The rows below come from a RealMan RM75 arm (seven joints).
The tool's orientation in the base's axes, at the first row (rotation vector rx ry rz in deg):
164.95, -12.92, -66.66
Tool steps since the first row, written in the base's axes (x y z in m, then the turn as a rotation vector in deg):
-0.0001, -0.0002, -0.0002, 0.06, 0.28, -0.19
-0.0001, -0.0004, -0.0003, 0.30, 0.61, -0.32
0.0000, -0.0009, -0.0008, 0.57, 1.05, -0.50
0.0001, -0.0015, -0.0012, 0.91, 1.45, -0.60
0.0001, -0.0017, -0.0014, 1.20, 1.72, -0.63
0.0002, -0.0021, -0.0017, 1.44, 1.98, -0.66
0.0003, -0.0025, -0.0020, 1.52, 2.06, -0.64
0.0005, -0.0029, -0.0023, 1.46, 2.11, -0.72
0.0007, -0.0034, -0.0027, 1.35, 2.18, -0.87
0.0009, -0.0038, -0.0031, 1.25, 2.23, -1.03
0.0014, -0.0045, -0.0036, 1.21, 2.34, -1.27
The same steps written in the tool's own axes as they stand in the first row. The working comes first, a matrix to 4 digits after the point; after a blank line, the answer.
The tool's axes in the first row as the columns of a matrix, in the base's axes (used below as rounded here):
0.7103, -0.1234, -0.6930
-0.1445, -0.9891, 0.0280
-0.6889, 0.0803, -0.7204

0.0001, 0.0002, 0.0002, 0.13, -0.30, 0.10
0.0002, 0.0004, 0.0003, 0.35, -0.67, 0.04
0.0007, 0.0008, 0.0006, 0.60, -1.15, -0.01
0.0011, 0.0014, 0.0008, 0.85, -1.59, -0.16
0.0013, 0.0016, 0.0009, 1.04, -1.90, -0.33
0.0016, 0.0019, 0.0010, 1.19, -2.19, -0.47
0.0020, 0.0023, 0.0012, 1.22, -2.28, -0.53
0.0024, 0.0026, 0.0012, 1.23, -2.32, -0.43
0.0028, 0.0031, 0.0014, 1.24, -2.39, -0.25
0.0033, 0.0034, 0.0015, 1.28, -2.44, -0.06
0.0041, 0.0040, 0.0015, 1.40, -2.57, 0.14

